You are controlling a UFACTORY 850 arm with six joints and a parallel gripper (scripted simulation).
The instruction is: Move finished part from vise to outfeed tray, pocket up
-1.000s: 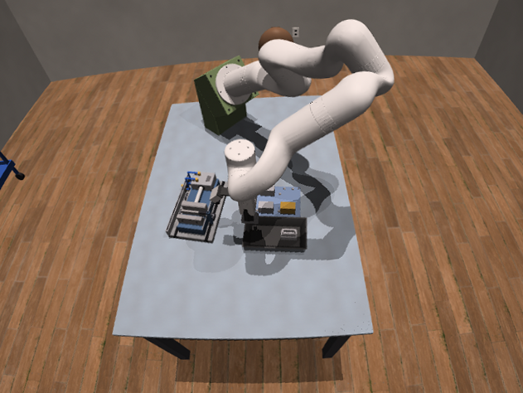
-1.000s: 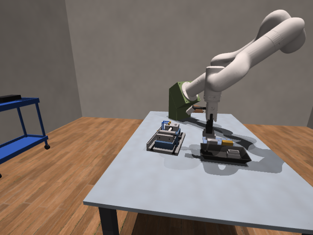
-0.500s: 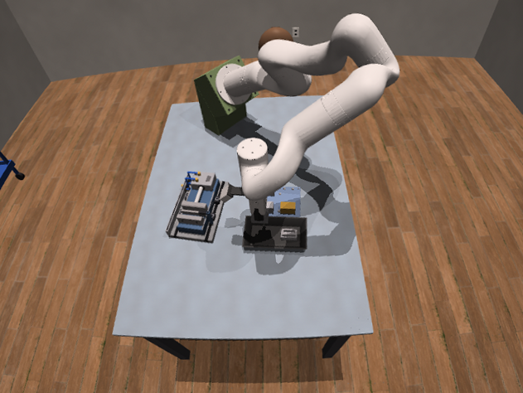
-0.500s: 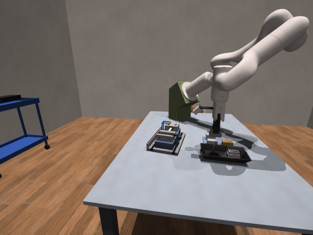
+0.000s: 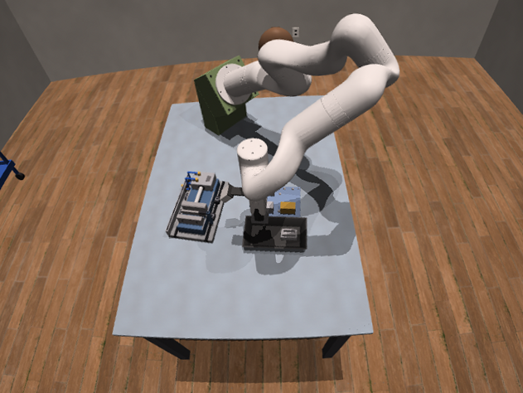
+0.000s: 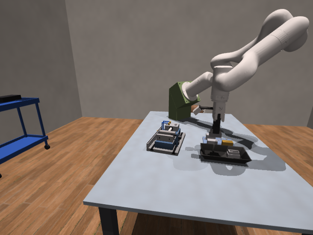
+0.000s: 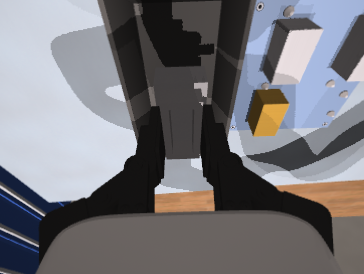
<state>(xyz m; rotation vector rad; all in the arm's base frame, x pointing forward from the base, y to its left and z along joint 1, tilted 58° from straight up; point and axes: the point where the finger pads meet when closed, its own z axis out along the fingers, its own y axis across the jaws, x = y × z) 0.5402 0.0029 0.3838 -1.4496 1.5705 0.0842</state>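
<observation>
Now: the pale block 12 cm behind my hand, 2 cm to the right of it and 14 cm below it. The rest, counted from my hand: orange block 14 cm behind, 7 cm to the left, 14 cm below; light blue plate 17 cm behind, 2 cm to the left, 16 cm below; vise actuator box 15 cm behind, 30 cm to the right, 9 cm below.
</observation>
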